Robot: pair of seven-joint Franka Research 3 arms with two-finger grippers.
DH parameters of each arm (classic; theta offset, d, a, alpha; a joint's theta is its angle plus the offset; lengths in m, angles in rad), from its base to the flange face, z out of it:
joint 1: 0 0.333 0 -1.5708
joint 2: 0 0 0 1.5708
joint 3: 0 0.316 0.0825 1.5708
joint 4: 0 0 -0.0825 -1.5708
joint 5: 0 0.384 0 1.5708
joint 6: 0 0 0.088 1.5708
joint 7: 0 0.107 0 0
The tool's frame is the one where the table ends.
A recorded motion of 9 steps. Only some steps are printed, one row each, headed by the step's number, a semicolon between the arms.
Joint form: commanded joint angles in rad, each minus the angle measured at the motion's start. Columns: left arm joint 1, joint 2, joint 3, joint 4, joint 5, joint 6, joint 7; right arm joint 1, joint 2, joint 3, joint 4, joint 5, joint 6, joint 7.
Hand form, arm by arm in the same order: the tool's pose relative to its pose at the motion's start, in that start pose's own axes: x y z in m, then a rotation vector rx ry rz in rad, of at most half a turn. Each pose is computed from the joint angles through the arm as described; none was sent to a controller.
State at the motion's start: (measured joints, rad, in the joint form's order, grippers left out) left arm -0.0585 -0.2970 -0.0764 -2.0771 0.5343 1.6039 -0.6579; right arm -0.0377 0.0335 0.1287 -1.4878 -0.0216 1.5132 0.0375
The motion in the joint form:
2: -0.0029 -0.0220 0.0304 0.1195 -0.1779 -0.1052 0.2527; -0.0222 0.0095 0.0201 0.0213 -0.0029 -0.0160 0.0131
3: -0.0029 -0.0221 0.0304 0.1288 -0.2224 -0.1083 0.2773; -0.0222 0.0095 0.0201 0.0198 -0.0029 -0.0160 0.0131
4: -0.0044 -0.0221 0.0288 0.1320 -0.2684 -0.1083 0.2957; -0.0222 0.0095 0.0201 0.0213 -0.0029 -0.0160 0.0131
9: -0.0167 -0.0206 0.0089 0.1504 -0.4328 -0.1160 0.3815; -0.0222 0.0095 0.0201 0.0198 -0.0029 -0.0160 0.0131
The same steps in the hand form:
2: -0.0007 -0.0310 -0.0408 -0.1707 -0.0862 0.1719; 0.0013 0.0022 -0.0033 -0.0010 -0.0040 0.0157
3: -0.0026 -0.0289 -0.0453 -0.2141 -0.0995 0.1959; 0.0013 0.0022 -0.0026 -0.0010 -0.0055 0.0157
4: -0.0056 -0.0243 -0.0487 -0.2574 -0.1139 0.2188; 0.0013 0.0022 -0.0033 -0.0010 -0.0040 0.0157
9: -0.0212 -0.0026 -0.0696 -0.4118 -0.1488 0.3398; 0.0013 0.0022 -0.0026 -0.0010 -0.0055 0.0157

